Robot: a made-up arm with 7 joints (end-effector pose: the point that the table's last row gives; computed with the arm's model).
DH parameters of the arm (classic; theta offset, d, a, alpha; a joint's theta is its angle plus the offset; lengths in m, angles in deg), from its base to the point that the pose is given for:
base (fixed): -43.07 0 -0.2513 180
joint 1: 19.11 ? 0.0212 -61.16
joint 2: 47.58 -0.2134 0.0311 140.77
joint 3: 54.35 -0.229 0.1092 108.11
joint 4: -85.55 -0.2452 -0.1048 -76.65
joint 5: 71.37 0.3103 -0.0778 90
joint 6: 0 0.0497 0.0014 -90
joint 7: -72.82 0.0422 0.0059 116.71
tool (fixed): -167.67 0.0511 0 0
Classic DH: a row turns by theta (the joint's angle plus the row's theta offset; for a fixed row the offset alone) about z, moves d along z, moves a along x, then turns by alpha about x.
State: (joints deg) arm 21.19 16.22 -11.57 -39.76 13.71 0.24 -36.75
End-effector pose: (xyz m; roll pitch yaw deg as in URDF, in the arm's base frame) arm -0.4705 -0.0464 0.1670 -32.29 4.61 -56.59
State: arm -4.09 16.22 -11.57 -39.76 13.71 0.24 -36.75
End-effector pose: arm -0.3499 -0.1480 0.1670 -32.29 4.61 -31.31
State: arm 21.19 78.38 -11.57 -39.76 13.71 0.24 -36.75
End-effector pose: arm -0.5163 0.2265 0.1924 -45.06 -47.98 -83.73
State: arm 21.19 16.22 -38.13 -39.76 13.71 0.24 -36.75
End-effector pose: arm -0.4735 -0.0033 0.3450 -55.14 -8.59 -59.27
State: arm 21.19 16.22 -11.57 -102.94 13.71 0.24 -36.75
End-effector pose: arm -0.5068 0.2417 0.0433 -8.79 20.36 -108.72
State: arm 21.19 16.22 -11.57 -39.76 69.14 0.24 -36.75
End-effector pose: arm -0.4980 -0.0087 0.0576 -49.05 -48.55 -43.68
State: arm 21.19 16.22 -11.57 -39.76 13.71 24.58 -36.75
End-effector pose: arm -0.4526 -0.0373 0.1687 -54.98 5.72 -67.69
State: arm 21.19 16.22 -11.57 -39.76 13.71 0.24 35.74
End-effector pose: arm -0.4888 -0.0129 0.1283 -64.92 -63.10 -28.56
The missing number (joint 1, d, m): -0.0926
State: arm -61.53 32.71 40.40 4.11 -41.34 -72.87 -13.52
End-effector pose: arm 0.1295 0.1421 -0.0015 61.13 11.02 64.96
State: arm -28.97 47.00 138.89 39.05 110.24 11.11 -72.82
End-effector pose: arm -0.0019 0.5943 0.0144 113.55 -25.21 -64.30
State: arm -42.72 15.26 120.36 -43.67 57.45 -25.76 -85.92
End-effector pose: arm -0.5491 0.4043 -0.0556 111.58 -11.60 51.82
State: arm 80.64 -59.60 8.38 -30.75 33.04 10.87 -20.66
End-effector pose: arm -0.3827 0.2411 -0.1408 17.86 19.47 -69.32
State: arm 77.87 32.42 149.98 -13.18 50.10 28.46 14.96
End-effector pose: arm 0.2937 0.2251 0.0092 56.72 10.91 -148.41
